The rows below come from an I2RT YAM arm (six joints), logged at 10 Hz.
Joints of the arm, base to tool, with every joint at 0 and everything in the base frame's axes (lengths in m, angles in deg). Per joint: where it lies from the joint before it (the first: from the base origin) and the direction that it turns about. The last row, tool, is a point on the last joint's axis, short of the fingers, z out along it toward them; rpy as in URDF.
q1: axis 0 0 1 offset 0 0 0.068
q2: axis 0 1 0 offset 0.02 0.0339 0.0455
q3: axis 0 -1 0 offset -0.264 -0.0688 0
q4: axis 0 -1 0 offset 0.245 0.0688 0.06
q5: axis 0 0 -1 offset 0.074 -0.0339 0.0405
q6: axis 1 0 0 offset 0.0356 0 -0.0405
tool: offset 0 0 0 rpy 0 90 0
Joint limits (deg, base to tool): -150..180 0..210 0..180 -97..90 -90..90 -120..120
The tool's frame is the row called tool.
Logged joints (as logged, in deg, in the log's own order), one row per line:
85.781 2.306 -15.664 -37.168 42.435 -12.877
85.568 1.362 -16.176 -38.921 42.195 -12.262
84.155 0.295 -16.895 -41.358 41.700 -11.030
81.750 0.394 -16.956 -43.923 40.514 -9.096
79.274 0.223 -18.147 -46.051 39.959 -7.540
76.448 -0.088 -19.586 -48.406 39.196 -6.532
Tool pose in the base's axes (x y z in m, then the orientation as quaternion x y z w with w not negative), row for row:
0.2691 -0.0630 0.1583 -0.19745 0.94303 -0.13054 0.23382
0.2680 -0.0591 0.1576 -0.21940 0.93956 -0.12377 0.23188
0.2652 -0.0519 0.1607 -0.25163 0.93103 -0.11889 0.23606
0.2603 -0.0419 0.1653 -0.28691 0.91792 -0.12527 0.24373
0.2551 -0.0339 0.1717 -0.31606 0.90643 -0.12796 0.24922
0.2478 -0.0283 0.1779 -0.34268 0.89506 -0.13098 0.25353
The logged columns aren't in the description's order. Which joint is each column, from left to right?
Columns, left to right: q2, q5, q4, q6, q3, q1.
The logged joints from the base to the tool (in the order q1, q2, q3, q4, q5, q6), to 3 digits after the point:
-12.877 85.781 42.435 -15.664 2.306 -37.168
-12.262 85.568 42.195 -16.176 1.362 -38.921
-11.030 84.155 41.700 -16.895 0.295 -41.358
-9.096 81.750 40.514 -16.956 0.394 -43.923
-7.540 79.274 39.959 -18.147 0.223 -46.051
-6.532 76.448 39.196 -19.586 -0.088 -48.406

